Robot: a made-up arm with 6 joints. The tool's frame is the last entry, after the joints.
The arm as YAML. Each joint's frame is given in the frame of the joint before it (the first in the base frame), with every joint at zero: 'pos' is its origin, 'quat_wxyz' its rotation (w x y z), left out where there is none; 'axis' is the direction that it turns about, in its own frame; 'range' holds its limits. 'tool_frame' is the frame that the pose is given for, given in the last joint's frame.
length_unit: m
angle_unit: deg
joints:
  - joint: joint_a
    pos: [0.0, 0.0, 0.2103]
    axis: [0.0, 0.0, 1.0]
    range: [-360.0, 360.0]
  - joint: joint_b
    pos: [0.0, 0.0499, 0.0]
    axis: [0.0, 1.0, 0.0]
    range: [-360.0, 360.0]
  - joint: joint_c
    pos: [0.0, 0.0, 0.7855]
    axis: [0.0, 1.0, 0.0]
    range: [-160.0, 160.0]
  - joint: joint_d
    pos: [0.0, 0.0, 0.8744]
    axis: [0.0, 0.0, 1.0]
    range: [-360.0, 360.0]
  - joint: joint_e
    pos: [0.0, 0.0, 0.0]
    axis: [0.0, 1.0, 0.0]
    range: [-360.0, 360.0]
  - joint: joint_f
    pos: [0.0, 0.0, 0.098]
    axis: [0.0, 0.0, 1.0]
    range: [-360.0, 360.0]
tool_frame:
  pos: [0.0, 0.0, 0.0]
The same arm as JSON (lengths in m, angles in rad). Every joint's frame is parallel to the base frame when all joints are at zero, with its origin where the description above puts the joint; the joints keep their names.
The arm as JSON. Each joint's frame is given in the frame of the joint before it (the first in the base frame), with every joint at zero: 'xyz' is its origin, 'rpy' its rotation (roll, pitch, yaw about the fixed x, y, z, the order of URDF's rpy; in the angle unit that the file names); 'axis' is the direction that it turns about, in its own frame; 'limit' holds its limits. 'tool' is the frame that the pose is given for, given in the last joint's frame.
{
  "units": {
    "length": "m",
    "angle": "rad"
  },
  "joints": [
    {
      "name": "joint_a",
      "type": "revolute",
      "origin": {
        "xyz": [
          0.0,
          0.0,
          0.2103
        ],
        "rpy": [
          0.0,
          0.0,
          0.0
        ]
      },
      "axis": [
        0.0,
        0.0,
        1.0
      ],
      "limit": {
        "lower": -6.2832,
        "upper": 6.2832
      }
    },
    {
      "name": "joint_b",
      "type": "revolute",
      "origin": {
        "xyz": [
          0.0,
          0.0499,
          0.0
        ],
        "rpy": [
          0.0,
          0.0,
          0.0
        ]
      },
      "axis": [
        0.0,
        1.0,
        0.0
      ],
      "limit": {
        "lower": -6.2832,
        "upper": 6.2832
      }
    },
    {
      "name": "joint_c",
      "type": "revolute",
      "origin": {
        "xyz": [
          0.0,
          0.0,
          0.7855
        ],
        "rpy": [
          0.0,
          0.0,
          0.0
        ]
      },
      "axis": [
        0.0,
        1.0,
        0.0
      ],
      "limit": {
        "lower": -2.7925,
        "upper": 2.7925
      }
    },
    {
      "name": "joint_d",
      "type": "revolute",
      "origin": {
        "xyz": [
          0.0,
          0.0,
          0.8744
        ],
        "rpy": [
          0.0,
          0.0,
          0.0
        ]
      },
      "axis": [
        0.0,
        0.0,
        1.0
      ],
      "limit": {
        "lower": -6.2832,
        "upper": 6.2832
      }
    },
    {
      "name": "joint_e",
      "type": "revolute",
      "origin": {
        "xyz": [
          0.0,
          0.0,
          0.0
        ],
        "rpy": [
          0.0,
          0.0,
          0.0
        ]
      },
      "axis": [
        0.0,
        1.0,
        0.0
      ],
      "limit": {
        "lower": -6.2832,
        "upper": 6.2832
      }
    },
    {
      "name": "joint_f",
      "type": "revolute",
      "origin": {
        "xyz": [
          0.0,
          0.0,
          0.098
        ],
        "rpy": [
          0.0,
          0.0,
          0.0
        ]
      },
      "axis": [
        0.0,
        0.0,
        1.0
      ],
      "limit": {
        "lower": -6.2832,
        "upper": 6.2832
      }
    }
  ],
  "tool": {
    "origin": {
      "xyz": [
        0.0,
        0.0,
        0.0
      ],
      "rpy": [
        0.0,
        0.0,
        0.0
      ]
    }
  }
}

